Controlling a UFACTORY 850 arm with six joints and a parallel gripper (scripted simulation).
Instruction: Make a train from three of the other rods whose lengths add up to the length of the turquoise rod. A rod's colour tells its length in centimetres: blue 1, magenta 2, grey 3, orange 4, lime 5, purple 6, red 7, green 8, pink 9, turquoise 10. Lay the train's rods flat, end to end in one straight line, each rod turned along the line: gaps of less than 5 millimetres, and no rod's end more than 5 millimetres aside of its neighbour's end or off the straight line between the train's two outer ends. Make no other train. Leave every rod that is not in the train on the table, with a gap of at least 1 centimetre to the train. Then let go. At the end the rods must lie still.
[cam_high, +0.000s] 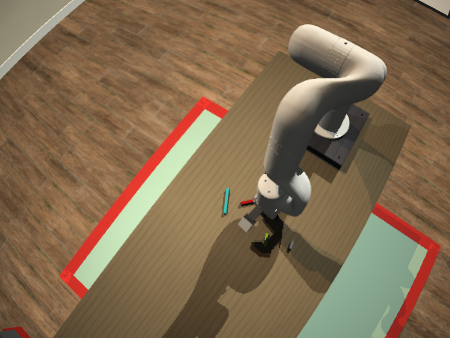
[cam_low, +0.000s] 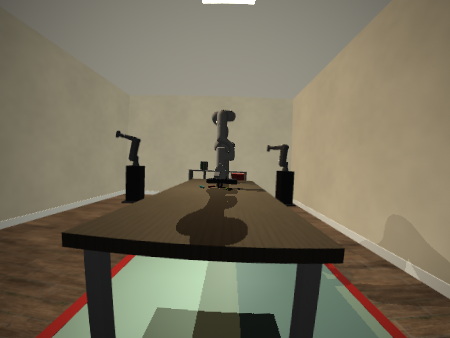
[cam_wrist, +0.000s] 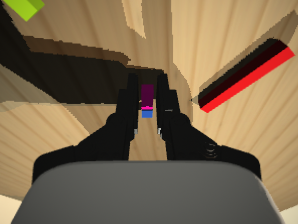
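My hand is 2 cm above the magenta rod and 1 cm past it. Also, from my hand: blue rod: 2 cm below, 2 cm behind, 1 cm to the left; red rod: 7 cm to the right, 2 cm below, 1 cm behind; lime rod: 9 cm ahead, 5 cm to the left, 2 cm below.
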